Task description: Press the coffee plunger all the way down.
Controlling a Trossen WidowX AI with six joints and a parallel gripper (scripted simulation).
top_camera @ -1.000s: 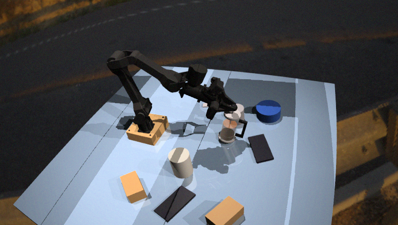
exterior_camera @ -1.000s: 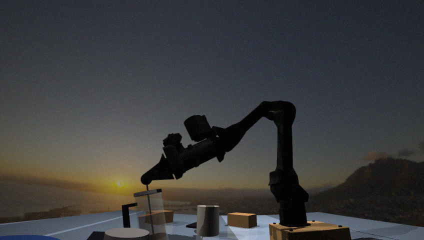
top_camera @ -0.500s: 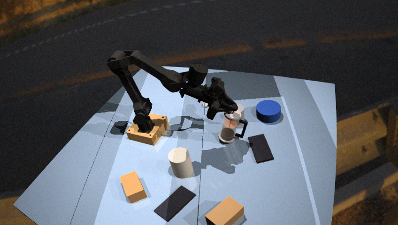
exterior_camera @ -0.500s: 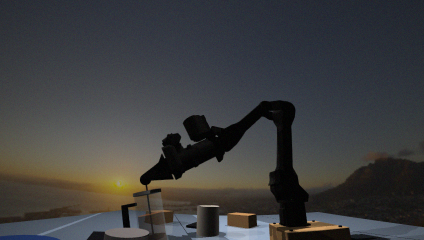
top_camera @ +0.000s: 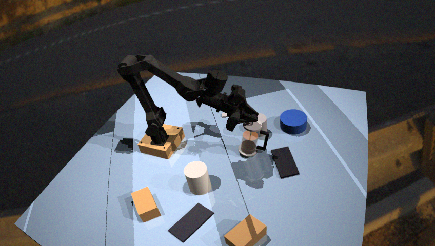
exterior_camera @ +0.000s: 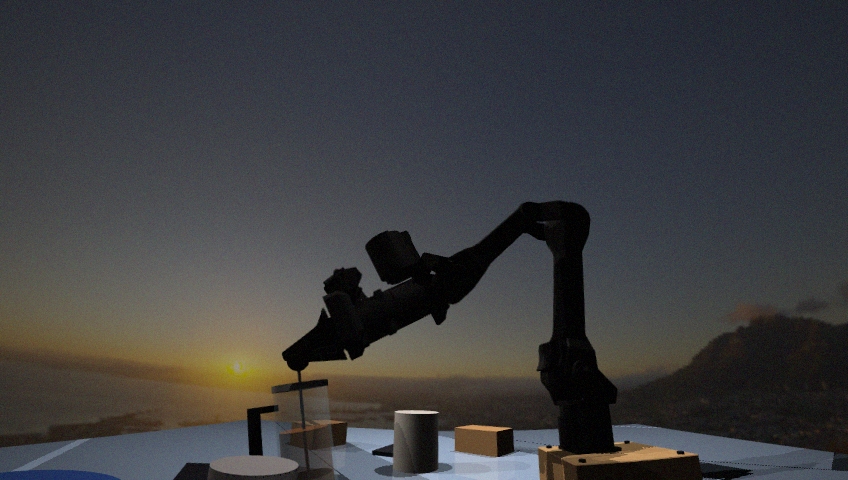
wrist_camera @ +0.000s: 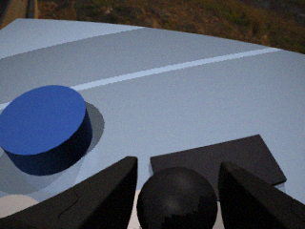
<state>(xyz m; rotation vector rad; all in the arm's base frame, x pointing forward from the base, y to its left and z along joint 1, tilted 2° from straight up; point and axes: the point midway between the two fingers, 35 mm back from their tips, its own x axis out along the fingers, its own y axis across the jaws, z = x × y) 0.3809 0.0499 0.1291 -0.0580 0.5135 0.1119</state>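
Right now my gripper tip is 3 cm past the glass coffee press and 8 cm above it. Also, from my gripper tip: blue disc (11 cm ahead, 18 cm to the left, 15 cm below); cream cylinder (17 cm behind, 22 cm to the right, 12 cm below); thin white bar (15 cm behind, 23 cm to the left, 16 cm below).
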